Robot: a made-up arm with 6 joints. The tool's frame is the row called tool.
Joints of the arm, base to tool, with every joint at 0 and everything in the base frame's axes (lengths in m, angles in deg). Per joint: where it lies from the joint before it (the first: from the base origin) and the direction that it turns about. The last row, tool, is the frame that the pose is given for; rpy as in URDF.
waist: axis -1 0 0 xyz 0.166 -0.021 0.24
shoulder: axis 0 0 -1 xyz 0 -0.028 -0.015
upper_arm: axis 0 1 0 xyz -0.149 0.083 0.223
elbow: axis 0 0 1 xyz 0.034 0.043 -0.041
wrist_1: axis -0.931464 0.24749 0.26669 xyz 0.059 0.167 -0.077
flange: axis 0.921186 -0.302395 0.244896 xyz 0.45 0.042 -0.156
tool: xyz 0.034 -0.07 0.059 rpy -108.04 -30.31 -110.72
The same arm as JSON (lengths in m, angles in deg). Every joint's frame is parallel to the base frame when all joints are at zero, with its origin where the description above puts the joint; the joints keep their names.
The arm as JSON. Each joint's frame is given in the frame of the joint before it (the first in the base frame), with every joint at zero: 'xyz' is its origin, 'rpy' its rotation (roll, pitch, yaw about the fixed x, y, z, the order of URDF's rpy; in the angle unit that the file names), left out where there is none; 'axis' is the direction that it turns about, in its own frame. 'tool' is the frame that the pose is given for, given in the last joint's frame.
{"units": {"length": "m", "angle": "deg"}, "joints": [
  {"name": "waist", "type": "revolute", "origin": {"xyz": [0.166, -0.021, 0.24]}, "axis": [-1.0, 0.0, 0.0]},
  {"name": "shoulder", "type": "revolute", "origin": {"xyz": [0.0, -0.028, -0.015]}, "axis": [0.0, 0.0, -1.0]},
  {"name": "upper_arm", "type": "revolute", "origin": {"xyz": [-0.149, 0.083, 0.223]}, "axis": [0.0, 1.0, 0.0]},
  {"name": "elbow", "type": "revolute", "origin": {"xyz": [0.034, 0.043, -0.041]}, "axis": [0.0, 0.0, 1.0]},
  {"name": "wrist_1", "type": "revolute", "origin": {"xyz": [0.059, 0.167, -0.077]}, "axis": [-0.931464, 0.24749, 0.26669]},
  {"name": "flange", "type": "revolute", "origin": {"xyz": [0.45, 0.042, -0.156]}, "axis": [0.921186, -0.302395, 0.244896]}
], "tool": {"origin": {"xyz": [0.034, -0.07, 0.059], "rpy": [-108.04, -30.31, -110.72]}}}

